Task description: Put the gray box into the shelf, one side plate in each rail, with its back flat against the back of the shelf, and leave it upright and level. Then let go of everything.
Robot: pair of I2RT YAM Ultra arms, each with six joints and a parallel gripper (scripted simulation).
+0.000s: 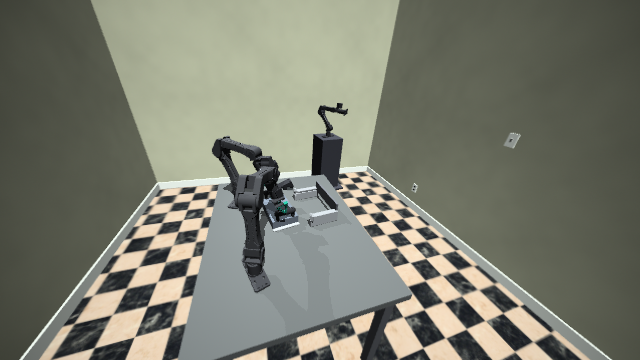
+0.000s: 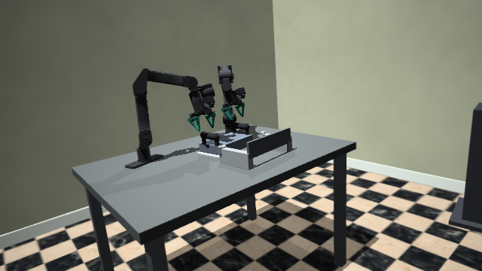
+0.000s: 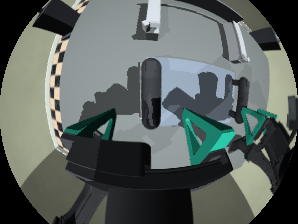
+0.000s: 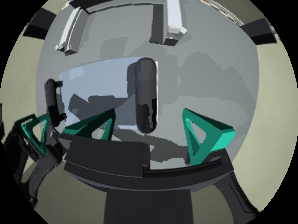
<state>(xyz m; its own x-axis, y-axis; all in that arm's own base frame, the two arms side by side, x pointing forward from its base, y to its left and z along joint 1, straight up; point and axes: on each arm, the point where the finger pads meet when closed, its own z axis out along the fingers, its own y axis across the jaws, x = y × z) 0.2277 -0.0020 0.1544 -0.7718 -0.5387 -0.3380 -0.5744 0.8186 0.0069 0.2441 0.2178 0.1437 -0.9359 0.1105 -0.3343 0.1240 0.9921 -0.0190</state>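
My left hand is 30 mm short of the gray box, 130 mm to the left of it and 100 mm above it. From my left hand the other things lie so: dark back plate 350 mm ahead, 160 mm to the right, 70 mm below.
Right now the gray box is 13 cm to the left of my right hand, 9 cm below it and 1 cm ahead of it. The rest, counted from my right hand: dark back plate (34 cm ahead, 10 cm to the left, 6 cm below).
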